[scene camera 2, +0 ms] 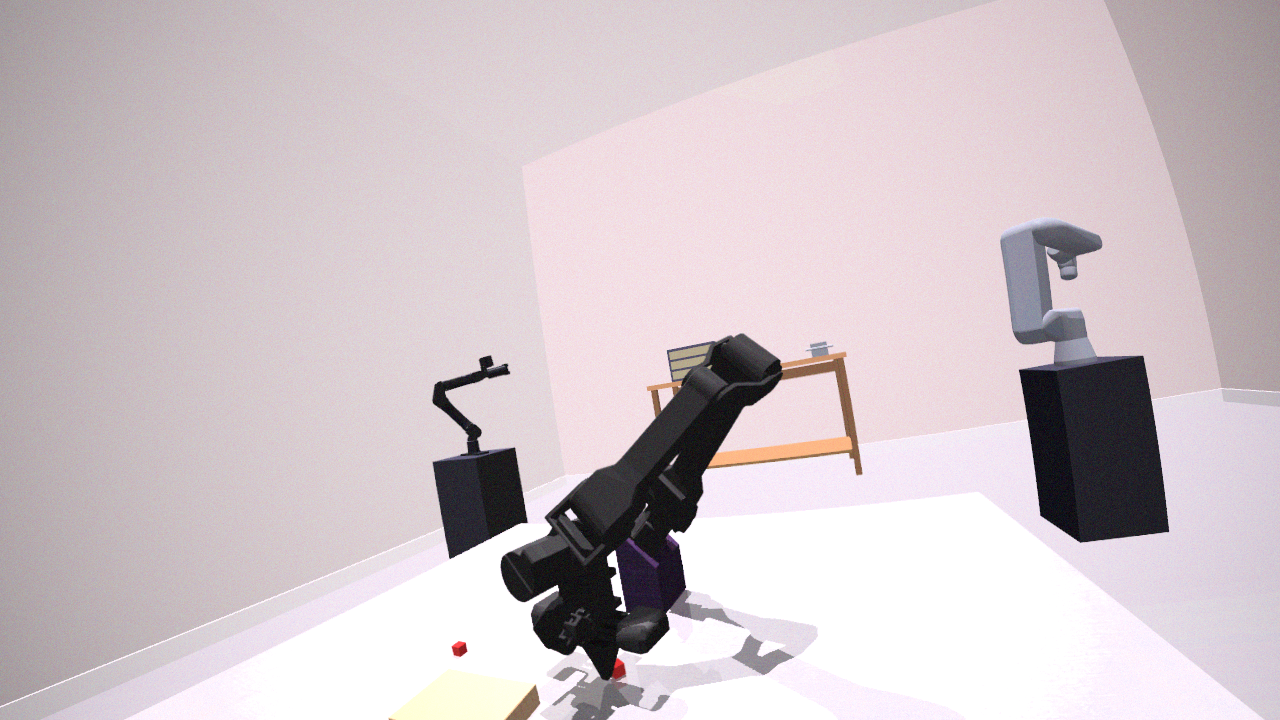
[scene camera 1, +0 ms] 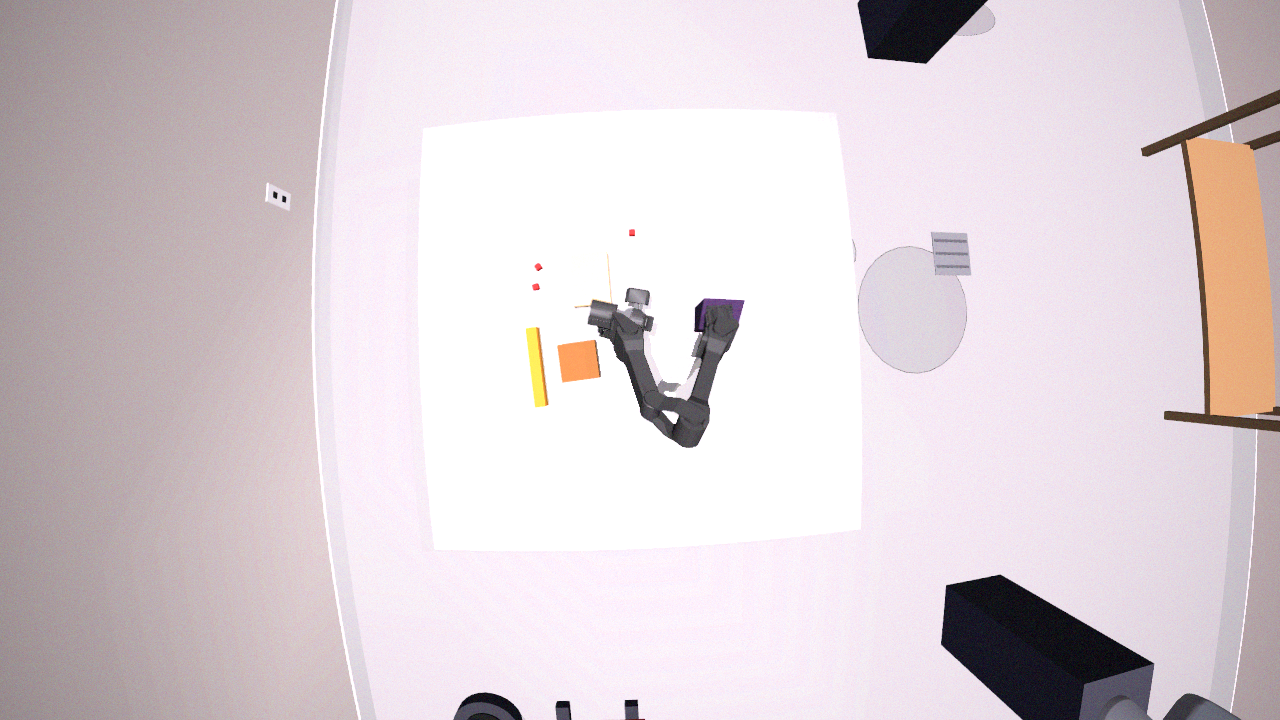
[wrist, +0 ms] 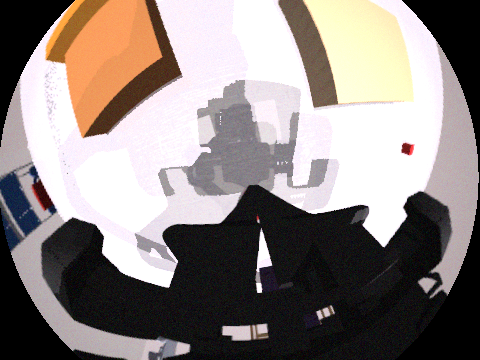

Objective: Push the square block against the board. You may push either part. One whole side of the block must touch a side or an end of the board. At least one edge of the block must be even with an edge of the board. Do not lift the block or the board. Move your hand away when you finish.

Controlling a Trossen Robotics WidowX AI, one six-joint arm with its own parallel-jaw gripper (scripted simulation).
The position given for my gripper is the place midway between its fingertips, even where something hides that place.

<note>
I see my gripper [scene camera 2: 607, 678], a yellow board [scene camera 1: 533, 337], a pale cream block [scene camera 1: 590, 273] and an orange square block [scene camera 1: 578, 361].
The pale cream block is seen too in the wrist view [wrist: 348, 58]. The orange square block shows as well in the wrist view [wrist: 117, 60]. My gripper shows as well in the wrist view [wrist: 253, 189]. Scene camera 2 misses the yellow board: it is out of frame. Scene camera 2 does not show the orange square block: it is out of frame.
</note>
